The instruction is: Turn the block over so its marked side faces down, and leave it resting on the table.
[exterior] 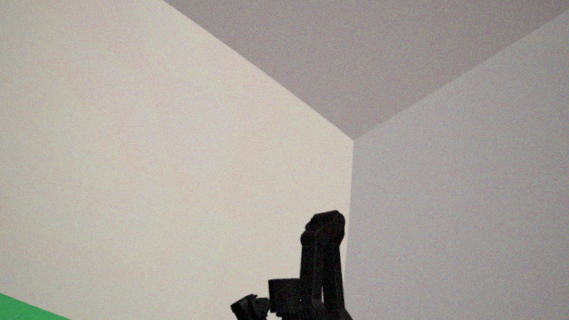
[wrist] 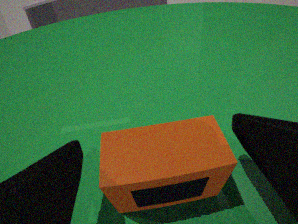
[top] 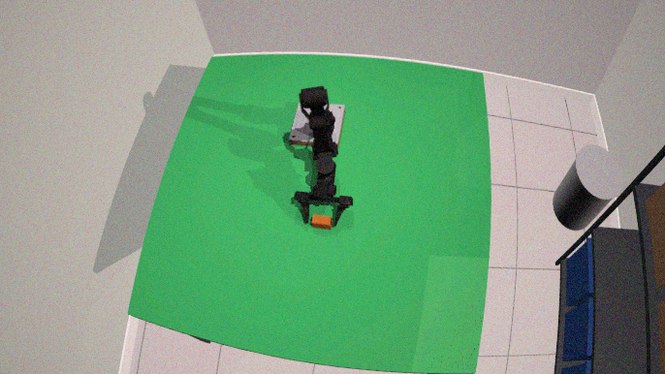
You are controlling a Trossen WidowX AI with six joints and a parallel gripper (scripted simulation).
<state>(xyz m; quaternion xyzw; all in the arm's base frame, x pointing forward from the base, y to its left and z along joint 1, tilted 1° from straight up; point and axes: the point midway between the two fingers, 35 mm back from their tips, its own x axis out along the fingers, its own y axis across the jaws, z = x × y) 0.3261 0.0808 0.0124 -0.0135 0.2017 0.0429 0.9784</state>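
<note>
Now: gripper tip 2 cm past the orange block and 1 cm above it.
</note>
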